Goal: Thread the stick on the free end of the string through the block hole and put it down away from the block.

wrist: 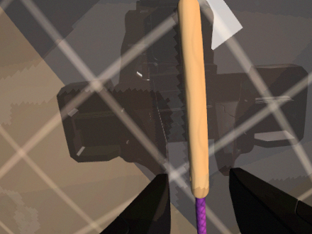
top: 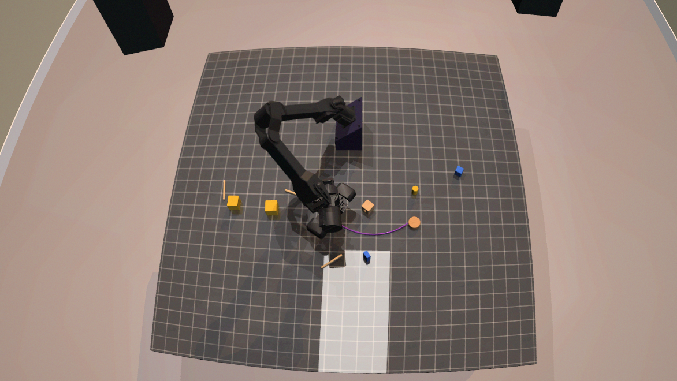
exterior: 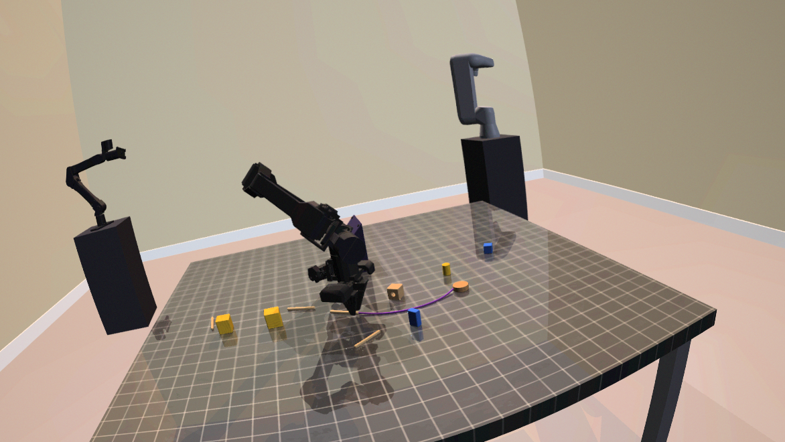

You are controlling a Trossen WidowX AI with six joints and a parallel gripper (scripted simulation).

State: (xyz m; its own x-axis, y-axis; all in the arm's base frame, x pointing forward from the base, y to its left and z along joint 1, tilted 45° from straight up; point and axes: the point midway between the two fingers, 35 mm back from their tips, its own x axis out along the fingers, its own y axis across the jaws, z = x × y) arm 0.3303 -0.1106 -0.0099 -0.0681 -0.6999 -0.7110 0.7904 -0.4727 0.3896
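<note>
The blue block is 13 cm ahead of my gripper tip, 10 cm to the left of it and 1 cm above it. From my gripper tip the other things lie so: thin stick 1 cm behind, 1 cm to the right; wooden block 3 cm behind, 12 cm to the left, 1 cm above; round wooden button 3 cm ahead, 26 cm to the left.
</note>
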